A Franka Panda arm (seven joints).
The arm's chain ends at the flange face. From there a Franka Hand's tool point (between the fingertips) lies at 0.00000 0.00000 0.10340 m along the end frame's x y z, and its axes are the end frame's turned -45 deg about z.
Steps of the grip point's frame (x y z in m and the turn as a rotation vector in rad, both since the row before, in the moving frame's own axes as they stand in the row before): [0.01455, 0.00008, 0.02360, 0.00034, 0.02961, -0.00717]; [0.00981, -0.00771, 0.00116, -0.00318, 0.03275, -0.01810]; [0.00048, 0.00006, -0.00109, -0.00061, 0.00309, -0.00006]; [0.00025, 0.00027, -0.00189, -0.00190, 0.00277, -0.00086]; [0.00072, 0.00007, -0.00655, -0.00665, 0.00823, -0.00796]
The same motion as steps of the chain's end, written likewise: [0.00821, -0.00803, 0.02365, 0.02118, 0.02070, -0.00717]; [-0.00112, -0.01020, 0.00122, 0.02091, 0.02541, -0.01810]; [0.00011, -0.00012, -0.00109, 0.00175, 0.00262, -0.00006]; [0.00003, 0.00008, -0.00189, 0.00062, 0.00330, -0.00086]; [-0.00053, -0.00034, -0.00654, 0.00112, 0.01052, -0.00796]
